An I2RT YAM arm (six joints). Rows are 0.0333 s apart.
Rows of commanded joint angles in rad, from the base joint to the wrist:
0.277, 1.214, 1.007, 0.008, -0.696, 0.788
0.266, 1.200, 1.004, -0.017, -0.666, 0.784
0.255, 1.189, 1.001, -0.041, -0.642, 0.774
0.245, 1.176, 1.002, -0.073, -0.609, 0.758
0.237, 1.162, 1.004, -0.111, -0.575, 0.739
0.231, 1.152, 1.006, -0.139, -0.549, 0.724
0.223, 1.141, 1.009, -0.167, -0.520, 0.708
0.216, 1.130, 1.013, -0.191, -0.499, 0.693
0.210, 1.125, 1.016, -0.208, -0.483, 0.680
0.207, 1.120, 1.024, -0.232, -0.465, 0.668
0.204, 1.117, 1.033, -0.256, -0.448, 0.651
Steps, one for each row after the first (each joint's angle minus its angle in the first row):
-0.011, -0.014, -0.003, -0.025, 0.030, -0.004
-0.022, -0.025, -0.006, -0.049, 0.054, -0.014
-0.032, -0.038, -0.005, -0.081, 0.087, -0.030
-0.040, -0.052, -0.003, -0.119, 0.121, -0.049
-0.046, -0.062, -0.001, -0.147, 0.147, -0.064
-0.054, -0.073, 0.002, -0.175, 0.176, -0.080
-0.061, -0.084, 0.006, -0.199, 0.197, -0.095
-0.067, -0.089, 0.009, -0.216, 0.213, -0.108
-0.070, -0.094, 0.017, -0.240, 0.231, -0.120
-0.073, -0.097, 0.026, -0.264, 0.248, -0.137

